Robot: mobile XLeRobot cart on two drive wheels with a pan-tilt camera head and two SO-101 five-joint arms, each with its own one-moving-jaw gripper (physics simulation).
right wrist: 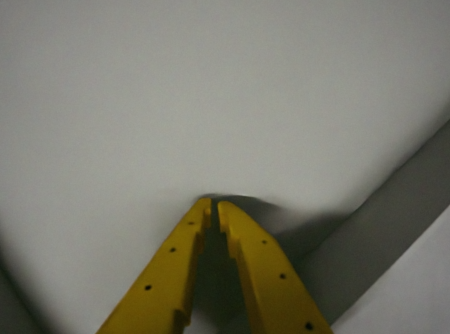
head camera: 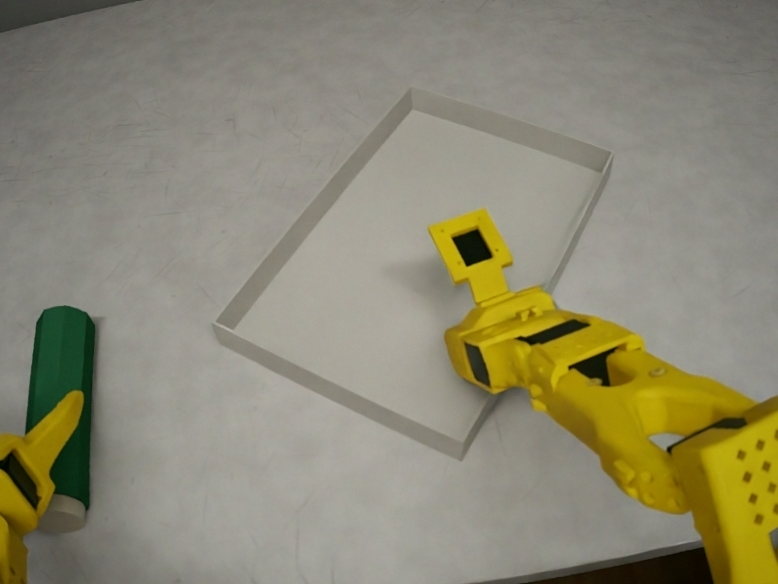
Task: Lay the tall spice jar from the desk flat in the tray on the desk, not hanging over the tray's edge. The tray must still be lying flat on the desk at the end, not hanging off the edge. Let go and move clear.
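Places are measured from the left arm's base along level axes (x back, y right, z up), in metres.
Where they show: right hand, tool point: (right wrist: pixel 211 208) (head camera: pixel 462 331).
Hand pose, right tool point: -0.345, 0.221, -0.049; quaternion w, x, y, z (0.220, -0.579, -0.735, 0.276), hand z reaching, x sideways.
After its pixels a point has its place, as x, y, z.
The tall spice jar (head camera: pixel 60 370) @(-0.330, -0.069, -0.010), green with a pale end, lies on its side on the desk at the lower left of the head view. My left gripper (head camera: pixel 61 427) is partly open, with one jaw reaching over the jar; its other jaw is hidden. The shallow grey tray (head camera: pixel 339 391) @(-0.301, 0.130, -0.034) (right wrist: pixel 390 225) @(-0.357, 0.283, -0.035) lies flat on the desk. My right gripper (head camera: pixel 477 358) @(-0.345, 0.221, -0.049) (right wrist: pixel 215 205) @(-0.345, 0.221, -0.049) is shut and empty. It points down over the inside of the tray near its right-hand long wall, and its tips are hidden in the head view.
The pale desk (head camera: pixel 157 188) @(-0.548, -0.023, -0.055) surrounds the tray and the jar. Its front edge shows at the lower right of the head view. My right arm reaches across the tray's right-hand long wall and hides part of it.
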